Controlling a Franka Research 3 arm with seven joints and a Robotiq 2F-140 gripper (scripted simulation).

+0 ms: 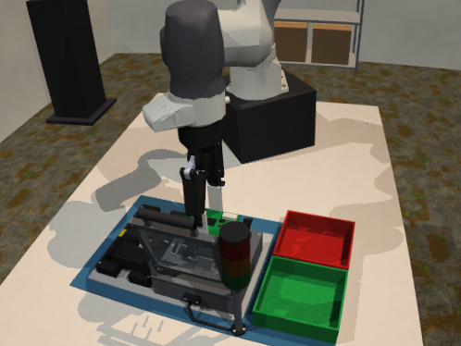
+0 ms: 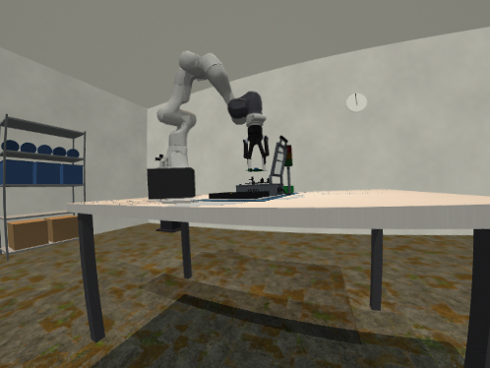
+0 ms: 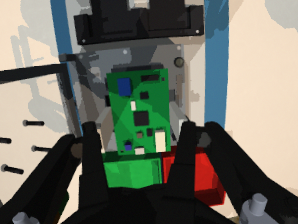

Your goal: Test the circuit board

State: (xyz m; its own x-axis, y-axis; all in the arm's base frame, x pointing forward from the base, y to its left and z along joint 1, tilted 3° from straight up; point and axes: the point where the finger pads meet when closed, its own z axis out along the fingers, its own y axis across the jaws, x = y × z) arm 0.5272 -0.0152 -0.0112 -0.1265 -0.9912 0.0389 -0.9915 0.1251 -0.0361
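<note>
My hand is 20 mm above the green circuit board. Also, from my hand: green bin 70 mm ahead, 190 mm to the left, 140 mm below; then tester plate 10 mm ahead, 10 mm to the left, 80 mm below; then clear lid 120 mm ahead, 10 mm to the right, 30 mm above.
</note>
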